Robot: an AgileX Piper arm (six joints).
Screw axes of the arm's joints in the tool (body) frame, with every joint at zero. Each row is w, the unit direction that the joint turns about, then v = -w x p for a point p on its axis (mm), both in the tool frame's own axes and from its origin. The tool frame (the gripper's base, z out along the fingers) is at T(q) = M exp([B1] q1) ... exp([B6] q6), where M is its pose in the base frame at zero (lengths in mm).
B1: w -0.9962 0 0.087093 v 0 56.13 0
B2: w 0 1 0 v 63.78 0 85.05
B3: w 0 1 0 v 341.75 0 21.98
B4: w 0 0 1 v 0 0 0
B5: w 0 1 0 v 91 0 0
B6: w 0 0 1 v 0 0 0
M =
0.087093 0 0.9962 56.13
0 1 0 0
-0.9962 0 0.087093 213.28
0 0 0 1
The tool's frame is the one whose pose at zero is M.
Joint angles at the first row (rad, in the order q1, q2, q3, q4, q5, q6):
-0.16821 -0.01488 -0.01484 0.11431 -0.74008 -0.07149
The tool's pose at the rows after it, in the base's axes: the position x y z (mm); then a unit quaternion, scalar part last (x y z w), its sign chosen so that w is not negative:
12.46 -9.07 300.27 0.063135 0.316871 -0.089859 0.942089
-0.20 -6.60 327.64 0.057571 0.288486 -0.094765 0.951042
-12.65 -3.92 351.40 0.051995 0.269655 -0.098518 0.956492
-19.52 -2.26 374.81 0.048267 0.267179 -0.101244 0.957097
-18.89 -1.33 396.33 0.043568 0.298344 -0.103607 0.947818
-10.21 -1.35 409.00 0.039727 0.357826 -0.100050 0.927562
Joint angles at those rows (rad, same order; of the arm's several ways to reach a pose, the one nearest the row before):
-0.16827 -0.01493 -0.09585 0.11427 -0.72175 -0.08226
-0.16812 -0.01487 -0.19739 0.11439 -0.68118 -0.09752
-0.16829 -0.01251 -0.29199 0.11197 -0.62919 -0.10896
-0.16827 0.01958 -0.38805 0.11199 -0.57106 -0.11989
-0.16826 0.06878 -0.48843 0.11199 -0.45560 -0.13463
-0.16826 0.12048 -0.56611 0.11194 -0.30378 -0.14061

